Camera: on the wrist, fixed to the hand. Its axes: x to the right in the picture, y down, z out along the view.
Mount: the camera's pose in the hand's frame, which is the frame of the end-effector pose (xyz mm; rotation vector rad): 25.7 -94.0 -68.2 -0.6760 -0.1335 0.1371
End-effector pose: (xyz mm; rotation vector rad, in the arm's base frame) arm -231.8 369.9 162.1 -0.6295 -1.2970 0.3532
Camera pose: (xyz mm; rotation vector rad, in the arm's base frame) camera -169.2 295.1 230.3 -1.2849 -1.5086 0.0562
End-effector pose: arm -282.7 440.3 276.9 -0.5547 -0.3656 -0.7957
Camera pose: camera -329.9 331.6 266.2 -1.2563 -0.1691 -0.7436
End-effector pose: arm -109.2 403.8 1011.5 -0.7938 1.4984 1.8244
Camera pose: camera -47.2 352.9 923.7 -0.8588 0.8562 2.4765
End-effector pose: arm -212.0 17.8 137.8 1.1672 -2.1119 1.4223
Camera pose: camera -165.1 51.5 241.8 0.8670 -2.5042 0.5785
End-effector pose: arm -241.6 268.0 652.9 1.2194 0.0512 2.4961
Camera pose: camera -280.0 372.9 611.9 1.0989 -0.8593 2.2264
